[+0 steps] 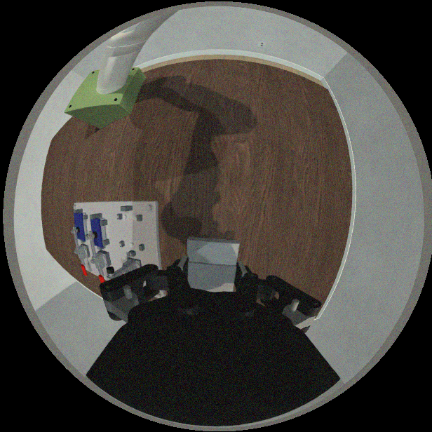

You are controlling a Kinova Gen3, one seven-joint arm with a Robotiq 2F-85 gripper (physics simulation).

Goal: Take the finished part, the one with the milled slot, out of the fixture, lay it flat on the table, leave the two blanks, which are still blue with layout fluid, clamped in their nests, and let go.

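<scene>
My gripper (211, 266) is shut on the finished part (213, 252), a grey metal block, and holds it above the table, to the right of the fixture plate (147, 230). The block's milled slot cannot be made out clearly. Two blue blanks (80, 226) (97, 233) sit in their nests at the left of the plate, each with a clamp at it. The third nest, at the right of the plate, holds no part; its small grey stops show. The block's underside and the gap below it are hidden.
The brown wooden table (285, 165) spreads ahead and to the right. A green block-shaped base (102, 102) with a pale arm stands at the far left. Red clamp handle tips (83, 270) show near the plate's lower left. Pale walls surround the table.
</scene>
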